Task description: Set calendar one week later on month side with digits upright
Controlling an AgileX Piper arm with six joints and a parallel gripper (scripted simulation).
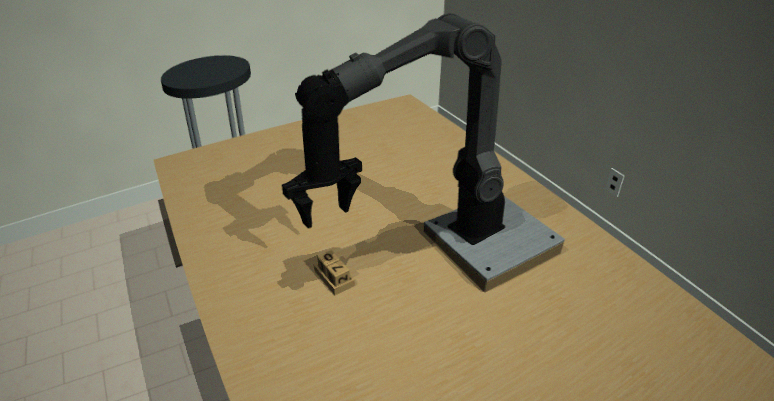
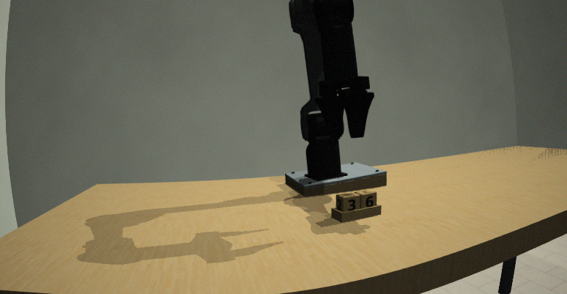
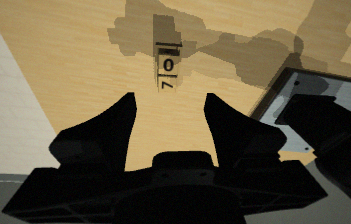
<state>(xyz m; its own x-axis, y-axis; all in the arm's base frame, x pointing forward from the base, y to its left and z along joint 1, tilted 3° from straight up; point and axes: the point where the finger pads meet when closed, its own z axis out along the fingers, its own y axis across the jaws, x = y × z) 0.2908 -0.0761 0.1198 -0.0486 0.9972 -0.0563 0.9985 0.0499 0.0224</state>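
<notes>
The small wooden tray lies 13 cm below my hand and 2 cm to the left of it.
</notes>
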